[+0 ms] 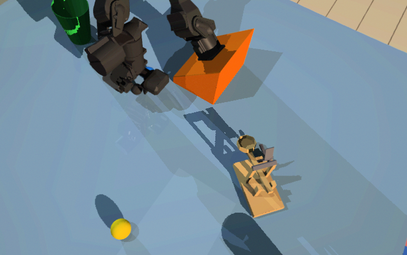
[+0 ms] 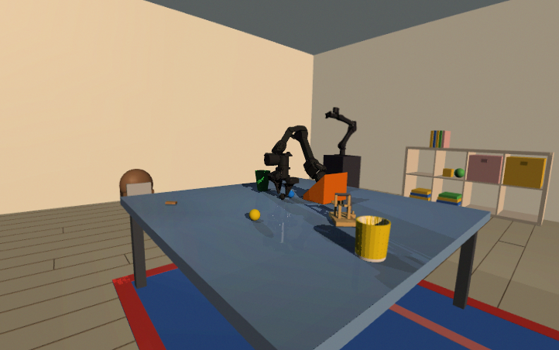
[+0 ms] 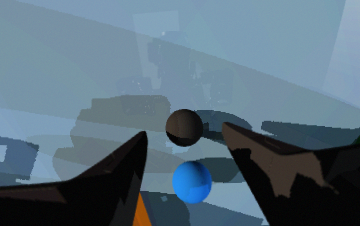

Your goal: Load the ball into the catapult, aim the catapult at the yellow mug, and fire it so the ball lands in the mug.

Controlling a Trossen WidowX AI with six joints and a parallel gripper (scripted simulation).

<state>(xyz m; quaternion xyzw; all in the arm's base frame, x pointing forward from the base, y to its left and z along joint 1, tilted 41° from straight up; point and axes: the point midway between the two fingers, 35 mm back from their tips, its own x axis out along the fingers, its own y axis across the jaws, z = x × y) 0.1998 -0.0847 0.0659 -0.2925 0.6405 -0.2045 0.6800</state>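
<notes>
Right now my gripper tip is 1 cm above the dark ball. Also, from my gripper tip: yellow ball (30 cm ahead, 24 cm to the left); then blue ball (6 cm behind, 1 cm to the right); then green cup (26 cm to the right, 4 cm behind, 1 cm above).
</notes>
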